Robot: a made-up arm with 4 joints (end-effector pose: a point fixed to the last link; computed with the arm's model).
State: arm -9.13 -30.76 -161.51 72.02
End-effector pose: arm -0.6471 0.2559 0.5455 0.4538 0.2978 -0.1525 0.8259
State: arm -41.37 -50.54 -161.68 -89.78
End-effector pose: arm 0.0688 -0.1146 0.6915 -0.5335 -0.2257 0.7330 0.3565
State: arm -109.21 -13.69 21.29 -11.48
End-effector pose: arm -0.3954 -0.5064 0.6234 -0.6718 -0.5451 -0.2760 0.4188
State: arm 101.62 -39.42 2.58 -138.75
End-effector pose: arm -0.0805 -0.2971 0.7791 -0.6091 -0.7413 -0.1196 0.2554
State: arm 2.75 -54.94 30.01 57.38
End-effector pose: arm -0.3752 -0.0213 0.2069 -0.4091 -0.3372 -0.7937 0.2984
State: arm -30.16 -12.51 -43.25 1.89
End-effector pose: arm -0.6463 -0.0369 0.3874 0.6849 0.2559 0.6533 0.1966
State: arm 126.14 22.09 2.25 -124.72
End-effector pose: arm -0.0792 -0.3258 0.4775 -0.3903 -0.6099 -0.5720 0.3853
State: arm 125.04 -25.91 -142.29 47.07
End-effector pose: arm 0.2205 0.3187 0.6889 0.6246 -0.2128 -0.6776 0.3247
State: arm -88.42 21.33 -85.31 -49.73
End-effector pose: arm -0.2265 -0.3306 0.3620 0.2012 0.4378 0.8638 0.1476
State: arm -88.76 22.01 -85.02 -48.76
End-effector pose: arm -0.2283 -0.3394 0.3699 0.2015 0.4502 0.8568 0.1502
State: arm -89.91 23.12 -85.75 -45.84
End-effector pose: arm -0.2204 -0.3611 0.3922 0.1883 0.4820 0.8416 0.1545
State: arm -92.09 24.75 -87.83 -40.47
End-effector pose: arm -0.1994 -0.3946 0.4359 0.1558 0.5356 0.8140 0.1619
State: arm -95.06 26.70 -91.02 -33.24
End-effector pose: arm -0.1685 -0.4285 0.5004 0.1052 0.5999 0.7739 0.1736
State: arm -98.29 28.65 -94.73 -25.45
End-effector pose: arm -0.1364 -0.4504 0.5755 0.0444 0.6590 0.7265 0.1895
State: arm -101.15 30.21 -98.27 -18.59
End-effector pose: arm -0.1117 -0.4575 0.6440 -0.0137 0.7013 0.6821 0.2067
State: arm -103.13 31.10 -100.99 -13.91
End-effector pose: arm -0.0969 -0.4559 0.6906 -0.0565 0.7237 0.6516 0.2201
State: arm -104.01 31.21 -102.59 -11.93
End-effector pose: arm -0.0893 -0.4533 0.7092 -0.0781 0.7297 0.6406 0.2260
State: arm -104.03 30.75 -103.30 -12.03
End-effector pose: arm -0.0852 -0.4520 0.7066 -0.0831 0.7255 0.6449 0.2255
